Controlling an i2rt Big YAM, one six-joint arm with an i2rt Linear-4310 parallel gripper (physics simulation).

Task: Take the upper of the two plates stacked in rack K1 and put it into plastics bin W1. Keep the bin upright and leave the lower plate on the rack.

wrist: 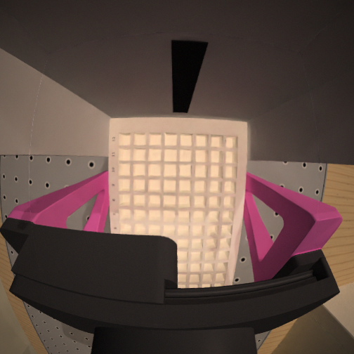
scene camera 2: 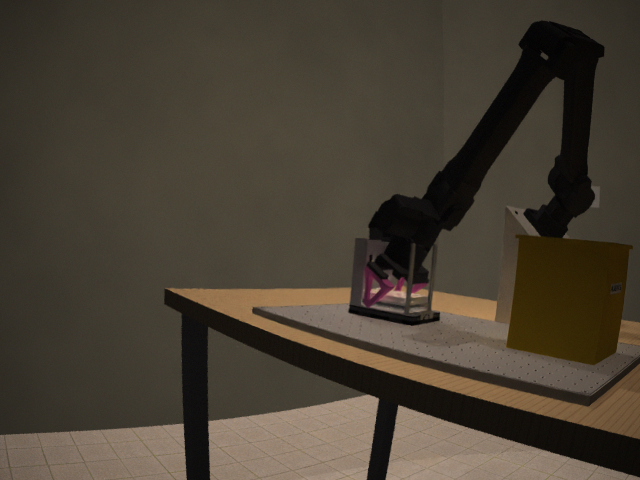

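Where they show: gripper, fingertip midpoint: (scene camera 2: 381,303); arm's base, origin of the base link: (scene camera 2: 544,231).
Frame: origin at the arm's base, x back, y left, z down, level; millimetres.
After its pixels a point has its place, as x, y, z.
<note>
The upper plate (scene camera 2: 412,296) @[-317, -132, 151] (wrist: 176,155), cream with a grid of square wells, lies flat on the stack in rack K1 (scene camera 2: 385,315) @[-371, -147, 187] (wrist: 115,80). The lower plate shows as a thin layer under it in the scene view; the upper plate hides it in the wrist view. My gripper (scene camera 2: 388,296) @[-332, -201, 175] (wrist: 174,177) points down inside the rack and is open, with nothing gripped. Its pink fingers stand on both long sides of the upper plate; whether they touch it I cannot tell. Plastics bin W1 (scene camera 2: 560,299) @[-372, 232, 108], yellow, stands upright at the right.
Rack K1 has a tall back wall and upright front posts close around the gripper. Rack and bin stand on a grey perforated board (scene camera 2: 465,351) @[-452, 112, 197] on the wooden table (scene camera 2: 227,297) @[-505, -521, 210]. The arm's pale mount (scene camera 2: 505,273) @[-105, -43, 99] stands behind the bin.
</note>
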